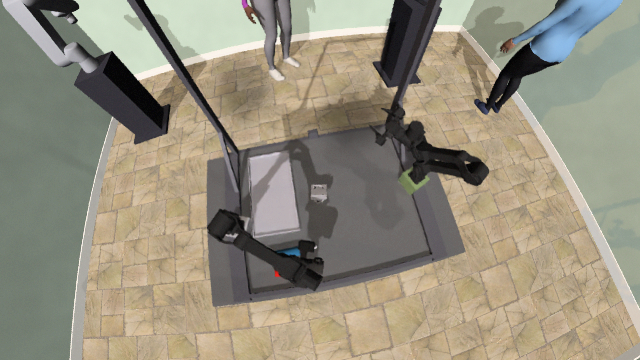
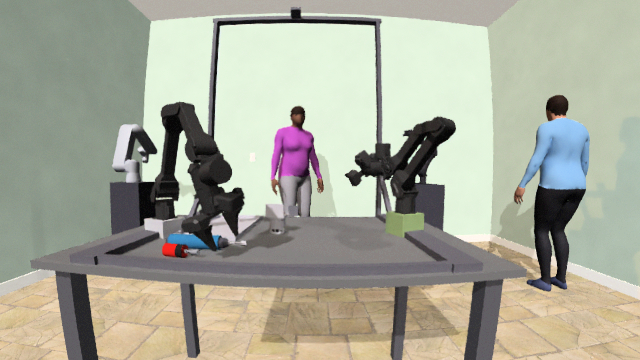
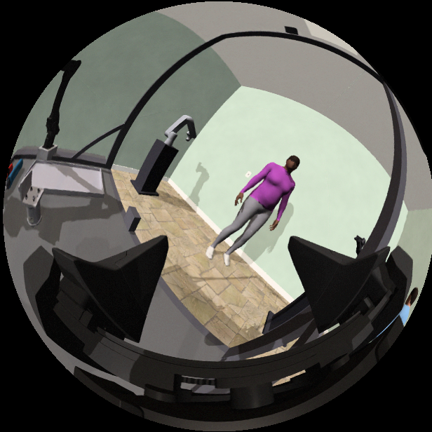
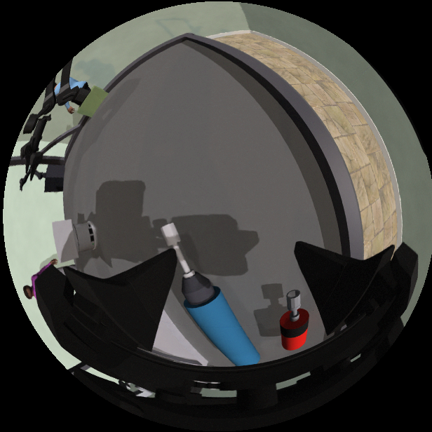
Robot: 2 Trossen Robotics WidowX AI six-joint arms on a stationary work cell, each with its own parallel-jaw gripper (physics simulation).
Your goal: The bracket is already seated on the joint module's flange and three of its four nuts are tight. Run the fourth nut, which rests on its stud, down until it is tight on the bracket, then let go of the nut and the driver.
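Places are measured from the left arm's base along level axes (x left, y down, z back), in metres.
Pixels of known places: left gripper, fingertip midpoint: [image 1: 375, 116] [image 2: 351, 169]; right gripper, fingertip midpoint: [image 2: 226, 242]; left arm's base at its link origin: [image 1: 416, 176] [image 2: 404, 212]; right arm's base at its link origin: [image 1: 236, 226] [image 2: 165, 218].
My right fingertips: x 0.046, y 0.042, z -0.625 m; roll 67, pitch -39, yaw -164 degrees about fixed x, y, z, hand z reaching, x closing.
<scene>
Ahead of a thing's pixels: the offset from my right fingertips to its middle.
The joint module @[dx -0.239, dy -0.001, dz +0.193 m] [image 2: 276, 228] [image 4: 86, 236] stands on the table with the pale bracket @[dx -0.239, dy -0.046, dz +0.193 m] [image 1: 319, 190] [image 2: 274, 211] [image 3: 33, 195] [image 4: 64, 241] on it. Dark spots show on the bracket, but single nuts cannot be told apart. A blue driver @[dx -0.078, dy +0.016, dz -0.056 m] [image 1: 288, 252] [image 2: 192, 241] [image 4: 222, 327] with a long socket and a shorter red driver @[dx -0.015, dy +0.019, dz -0.116 m] [image 1: 277, 273] [image 2: 175, 250] [image 4: 294, 340] lie on the table. My right gripper [image 1: 316, 253] [image 2: 225, 244] [image 4: 237, 252] is open and empty, low by the blue driver's front end. My left gripper [image 1: 377, 119] [image 2: 350, 167] [image 3: 230, 242] is open and empty, raised far from the bracket.
A pale shallow tray @[dx -0.381, dy +0.028, dz +0.009 m] [image 1: 274, 195] [image 3: 67, 179] lies beside the bracket. A green block @[dx -0.045, dy -0.003, dz +0.624 m] [image 1: 413, 182] [image 2: 405, 224] is under the left arm's base. A raised edge rail [image 2: 280, 269] runs along the table's front. Dark frame posts [image 2: 378, 115] rise behind the table. Two people stand beyond it.
</scene>
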